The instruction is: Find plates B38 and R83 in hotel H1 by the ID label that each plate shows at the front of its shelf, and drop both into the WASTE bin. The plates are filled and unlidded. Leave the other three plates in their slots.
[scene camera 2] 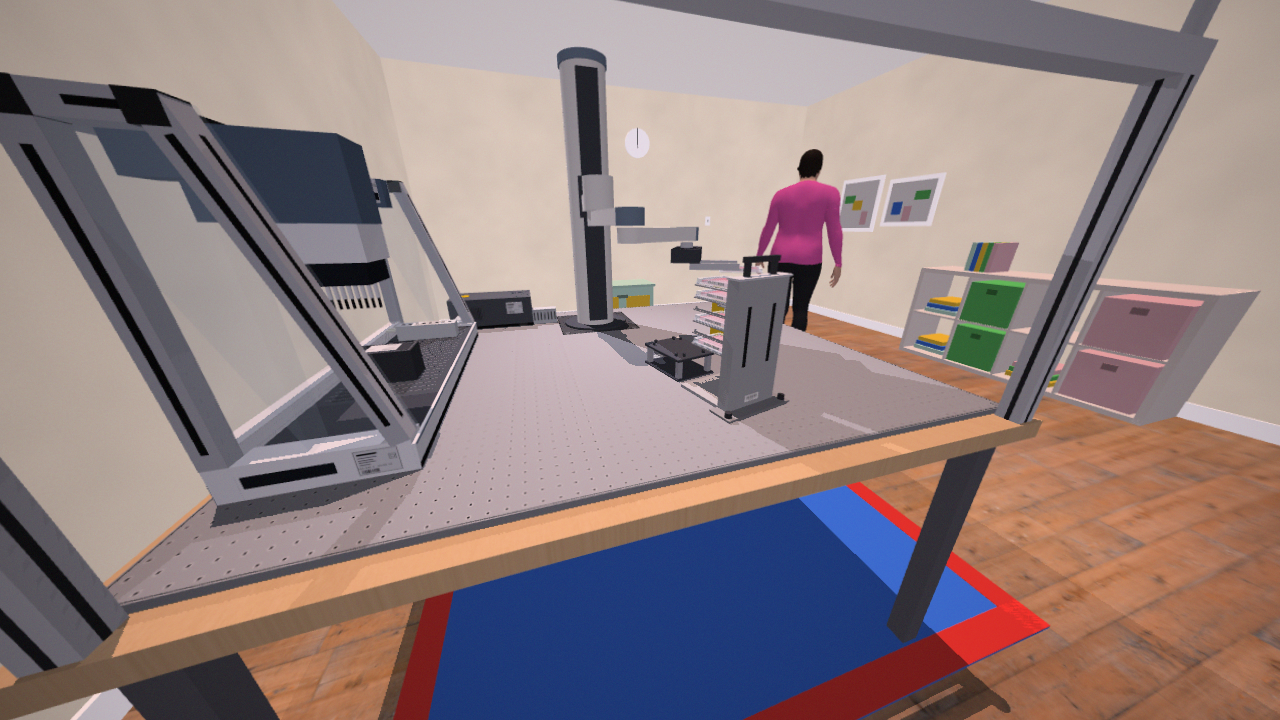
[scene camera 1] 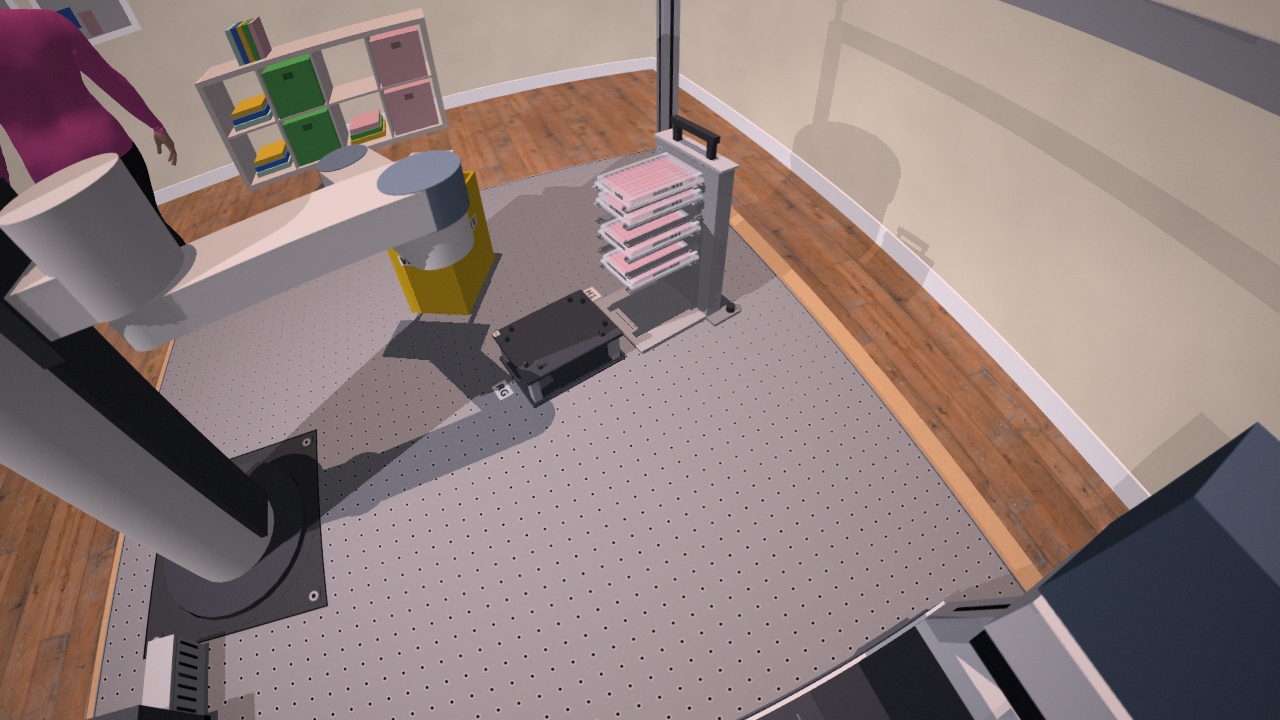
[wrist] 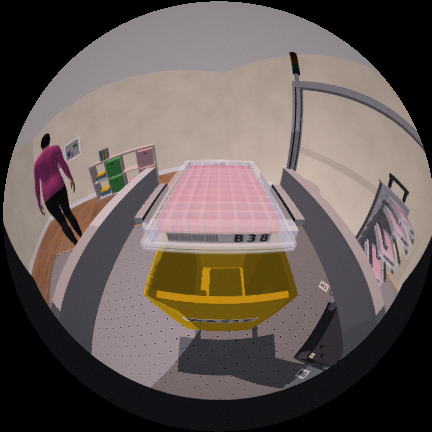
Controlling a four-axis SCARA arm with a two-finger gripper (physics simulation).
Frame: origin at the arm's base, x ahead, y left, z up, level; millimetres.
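Where they show: gripper, fingertip midpoint: (scene camera 2: pixel 738 265) (wrist: pixel 218 175); arm's base, origin of the base link: (scene camera 2: pixel 595 324) (scene camera 1: pixel 240 539).
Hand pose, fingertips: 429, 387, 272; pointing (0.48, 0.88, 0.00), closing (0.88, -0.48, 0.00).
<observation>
Each offset is from my fingertips to the top centre of the thing, as dx, dy, dz. "*": to the spot under its first point.
Plate B38 {+3, +6, -5} (wrist: pixel 220 200), pink-filled and unlidded, is level between the fingers in the wrist view, with its ID label facing the camera. My gripper (wrist: pixel 218 175) is shut on it, high over the yellow WASTE bin {+6, +6, -59} (scene camera 1: pixel 443 291) (wrist: pixel 220 310). The bin's opening shows below the plate's label edge. In scene camera 1 the arm hides the gripper, the held plate and part of the bin. Hotel H1 (scene camera 1: pixel 718 241) (scene camera 2: pixel 750 340) stands apart from the gripper and holds several pink plates {+313, -218, +7} (scene camera 1: pixel 648 179). Their labels are too small to read, so I cannot tell which is R83.
The black stand (scene camera 1: pixel 554 335) (scene camera 2: pixel 680 347) by the RG tag sits between bin and hotel. The hotel has a black handle {* +399, -209, +52} (scene camera 2: pixel 760 261) on top. A large machine {* +349, -921, +172} (scene camera 2: pixel 286 179) stands at the other side of the table. A person (scene camera 2: pixel 799 223) is beyond the table.
</observation>
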